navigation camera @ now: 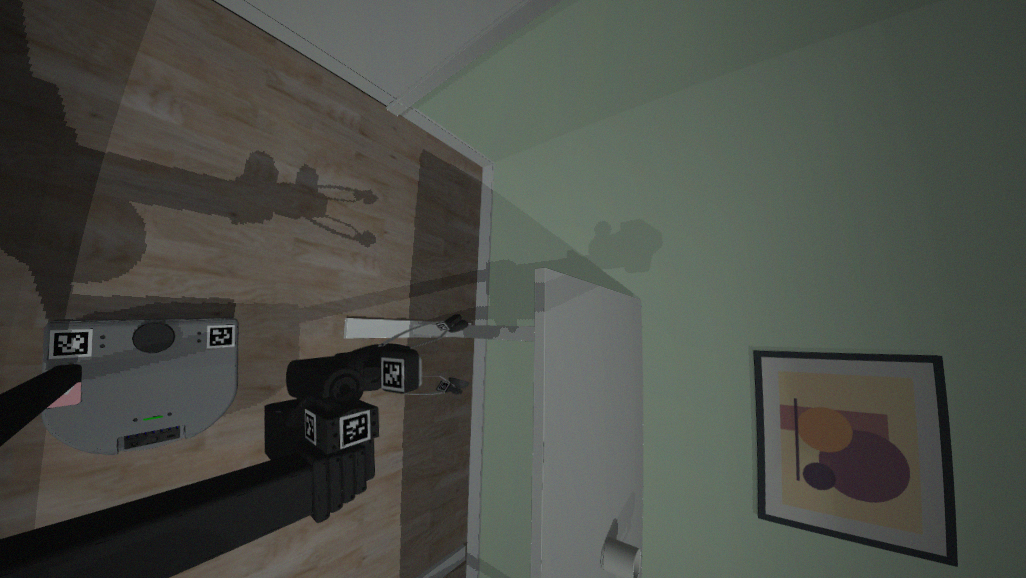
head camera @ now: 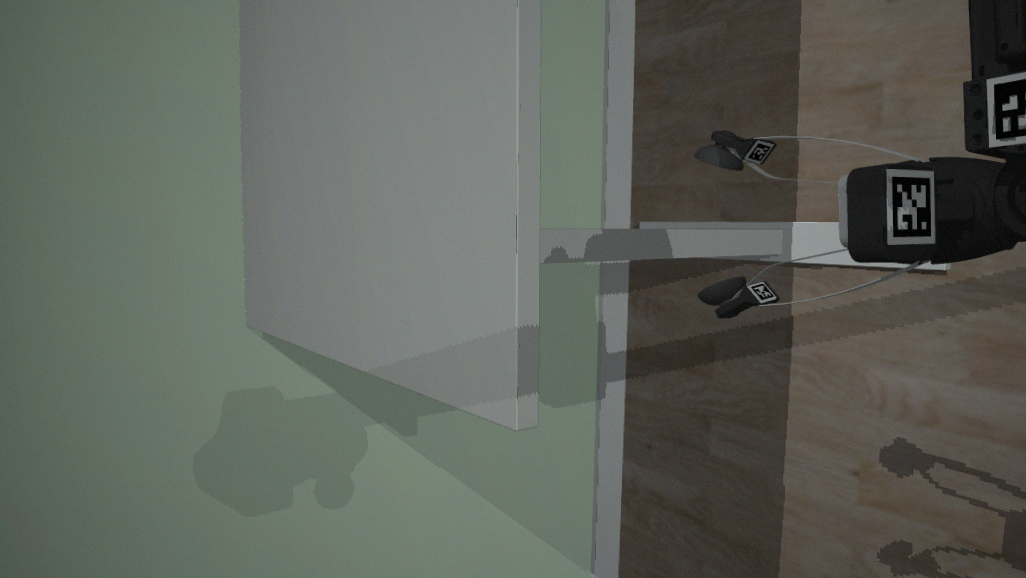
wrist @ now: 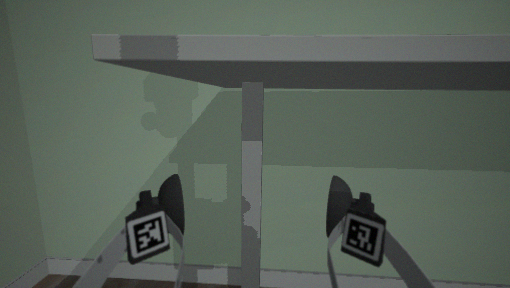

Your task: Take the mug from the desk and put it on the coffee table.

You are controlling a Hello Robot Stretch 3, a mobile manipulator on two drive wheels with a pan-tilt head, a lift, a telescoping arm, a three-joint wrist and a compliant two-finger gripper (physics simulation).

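Seen in the pictures: gripper, fingertip midpoint: (navigation camera: pixel 465 352) (head camera: pixel 702 226); robot's base, link origin: (navigation camera: pixel 155 336).
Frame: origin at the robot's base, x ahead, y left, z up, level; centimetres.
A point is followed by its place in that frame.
The desk (head camera: pixel 387 179) {x -9.4, y -72.2, z 95.0 cm} (navigation camera: pixel 588 402) {x -17.4, y -70.2, z 95.0 cm} (wrist: pixel 350 48) has a pale grey top and stands against the green wall. A small pale cylinder, which looks like the mug (navigation camera: pixel 619 558) {x -59.8, y -77.4, z 99.9 cm}, stands on the desk at the bottom edge of the navigation view, partly cut off. The mug does not show in the head or wrist view. My gripper (head camera: pixel 721 224) {x -2.5, y -41.7, z 82.1 cm} (navigation camera: pixel 456 354) {x -2.5, y -41.7, z 82.1 cm} (wrist: pixel 255 195) {x -2.5, y -41.7, z 82.1 cm} is open and empty. It is in front of the desk's front edge and lower than its top, with a desk leg beyond the fingers. The coffee table does not show in these views.
The white desk leg (wrist: pixel 252 115) has a foot (navigation camera: pixel 369 328) that runs out along the wooden floor (head camera: pixel 883 359) {x 20.0, y -65.5, z 0.0 cm} under the gripper. A framed picture (navigation camera: pixel 771 437) {x -38.2, y -124.6, z 135.8 cm} hangs on the green wall (navigation camera: pixel 717 215) {x 39.8, y -133.7, z 124.0 cm}. A white door (navigation camera: pixel 358 35) {x 106.0, y -42.4, z 25.9 cm} is beside the room corner. Robot shadows fall on wall and desk.
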